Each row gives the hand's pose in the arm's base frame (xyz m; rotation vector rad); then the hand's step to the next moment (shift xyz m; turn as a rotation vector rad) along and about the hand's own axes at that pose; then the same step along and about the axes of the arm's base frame.
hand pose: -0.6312 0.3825 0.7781 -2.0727 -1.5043 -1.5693
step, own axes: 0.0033 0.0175 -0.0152 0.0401 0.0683 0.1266
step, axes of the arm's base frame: 0.0033 -0.0159 0.0168 0.1323 0.0691 0.0040
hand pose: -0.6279 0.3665 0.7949 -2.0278 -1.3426 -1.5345
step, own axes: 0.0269 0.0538 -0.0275 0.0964 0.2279 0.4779
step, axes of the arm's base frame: 0.0257 -0.0338 0.0507 0.4753 0.2491 -0.0413
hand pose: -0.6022 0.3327 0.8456 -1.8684 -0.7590 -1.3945
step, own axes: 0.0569 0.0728 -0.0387 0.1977 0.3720 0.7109
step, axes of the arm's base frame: 0.0493 -0.0715 0.0500 0.7467 0.3537 -0.0147
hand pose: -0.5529 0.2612 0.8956 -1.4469 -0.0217 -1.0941
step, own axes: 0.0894 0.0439 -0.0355 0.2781 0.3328 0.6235
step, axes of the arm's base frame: 0.0545 -0.0896 0.0133 0.7162 0.2486 0.0458
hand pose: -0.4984 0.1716 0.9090 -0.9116 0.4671 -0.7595
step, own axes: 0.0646 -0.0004 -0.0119 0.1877 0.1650 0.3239
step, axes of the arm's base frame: 0.0343 -0.0552 -0.0093 0.3973 0.0934 0.0283
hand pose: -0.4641 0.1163 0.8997 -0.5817 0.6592 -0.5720
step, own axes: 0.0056 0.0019 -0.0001 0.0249 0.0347 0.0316
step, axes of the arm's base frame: 0.0042 -0.0023 -0.0035 0.0486 0.0178 -0.0120
